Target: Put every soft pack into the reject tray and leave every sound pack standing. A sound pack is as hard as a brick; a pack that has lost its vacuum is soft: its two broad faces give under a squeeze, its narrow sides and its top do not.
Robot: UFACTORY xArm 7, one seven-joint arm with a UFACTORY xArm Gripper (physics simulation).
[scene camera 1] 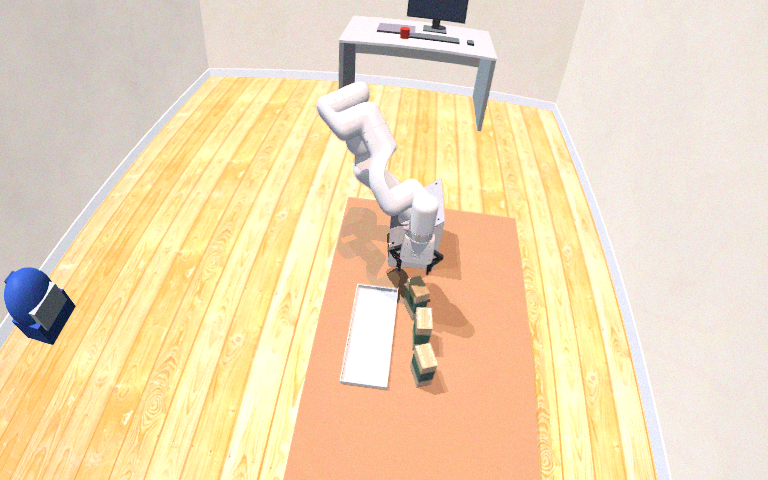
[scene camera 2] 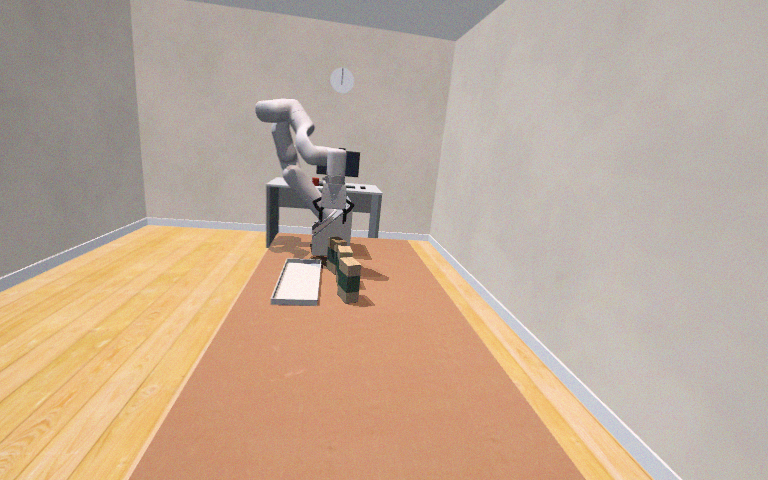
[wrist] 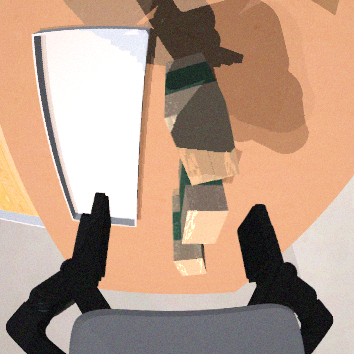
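Where they show: gripper, fingertip midpoint: (scene camera 1: 413,270) (scene camera 2: 332,222) (wrist: 180,213); arm's base, origin of the base link: (scene camera 2: 328,216).
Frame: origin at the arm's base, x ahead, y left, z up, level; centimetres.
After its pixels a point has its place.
Three tan packs with dark green bands stand upright in a row on the mat. The pack nearest the robot base (scene camera 1: 418,292) (scene camera 2: 332,259) @[x 13.4, y 1.6, z -16.5 cm] (wrist: 202,120) is partly in shadow. The middle pack (scene camera 1: 423,320) @[x 45.8, y 11.8, z -2.6 cm] (scene camera 2: 344,250) @[x 46.7, y 12.0, z -2.6 cm] (wrist: 205,220) @[x 42.8, y 11.7, z -2.6 cm] and the far pack (scene camera 1: 424,361) @[x 60.4, y 14.6, z -2.7 cm] (scene camera 2: 348,281) @[x 62.8, y 14.9, z -8.3 cm] (wrist: 189,265) @[x 57.3, y 14.3, z -2.6 cm] stand beyond it. The frames do not show which are soft. The white reject tray (scene camera 1: 369,339) @[x 48.7, y -4.4, z -16.4 cm] (scene camera 2: 297,283) @[x 49.6, y -4.8, z -16.4 cm] (wrist: 95,125) @[x 42.0, y -4.5, z -16.4 cm] lies beside the row and holds no pack. My gripper (scene camera 1: 414,271) @[x 32.1, y 5.3, z 4.4 cm] (scene camera 2: 333,219) @[x 32.1, y 5.3, z 4.4 cm] (wrist: 180,213) @[x 32.1, y 5.3, z 4.4 cm] is open and empty, above and on the base side of the nearest pack.
The orange-brown mat (scene camera 1: 481,396) @[x 61.8, y 36.1, z -16.7 cm] (scene camera 2: 362,384) @[x 103.1, y 21.4, z -16.7 cm] lies under the packs and tray. The robot's grey base (scene camera 2: 322,242) @[x 13.7, y -0.7, z -10.1 cm] stands behind the row. A desk (scene camera 1: 368,45) with a monitor and red mug (scene camera 1: 404,32) is at the back. A blue helmet-like object (scene camera 1: 25,294) is at the left.
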